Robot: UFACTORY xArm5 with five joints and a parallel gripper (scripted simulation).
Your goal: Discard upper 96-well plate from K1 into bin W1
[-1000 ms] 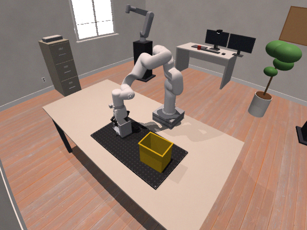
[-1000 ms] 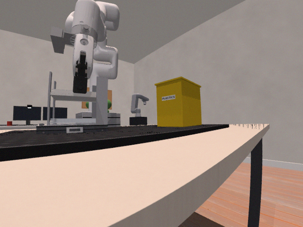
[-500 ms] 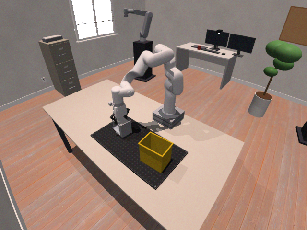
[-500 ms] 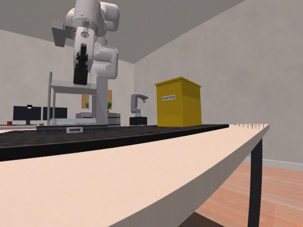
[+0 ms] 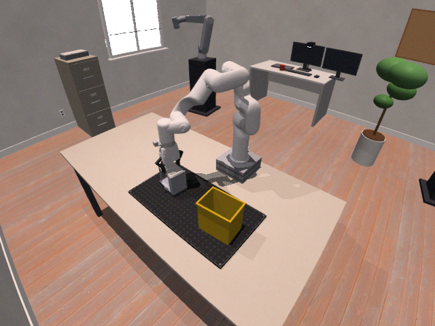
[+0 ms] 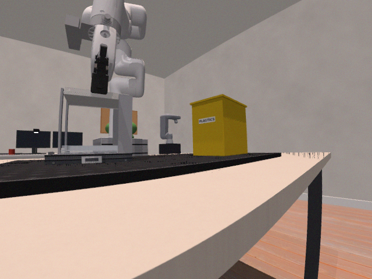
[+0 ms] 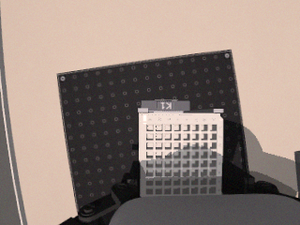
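My gripper is now 38 cm to the right of the yellow plastics bin, 10 cm short of it and 6 cm above it. Also, from my hand: 96-well plate 1 cm below.
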